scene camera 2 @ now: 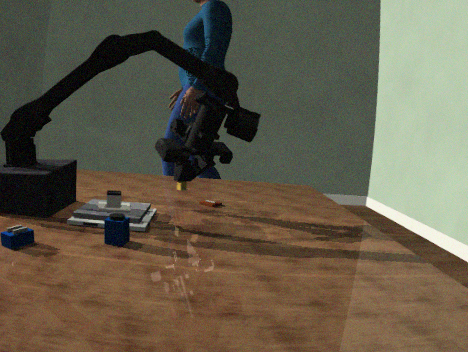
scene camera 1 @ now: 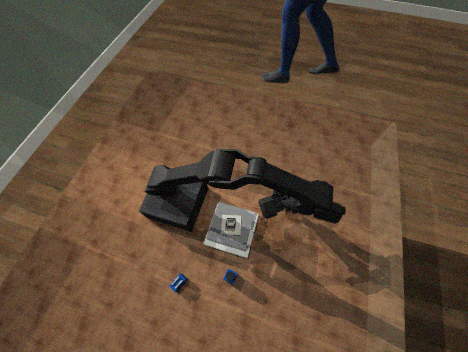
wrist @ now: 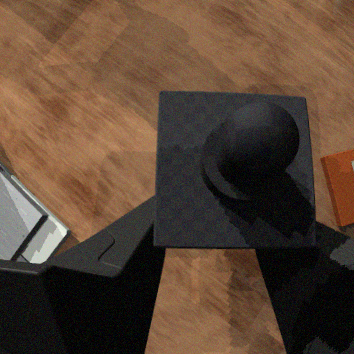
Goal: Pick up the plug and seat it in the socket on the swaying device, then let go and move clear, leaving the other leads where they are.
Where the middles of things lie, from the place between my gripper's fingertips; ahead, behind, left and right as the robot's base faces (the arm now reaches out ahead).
My gripper is now 2 cm below the plug (wrist: 233,170). Round my hand: device (scene camera 1: 231,225) (14 cm to the right, 13 cm behind, 4 cm below).
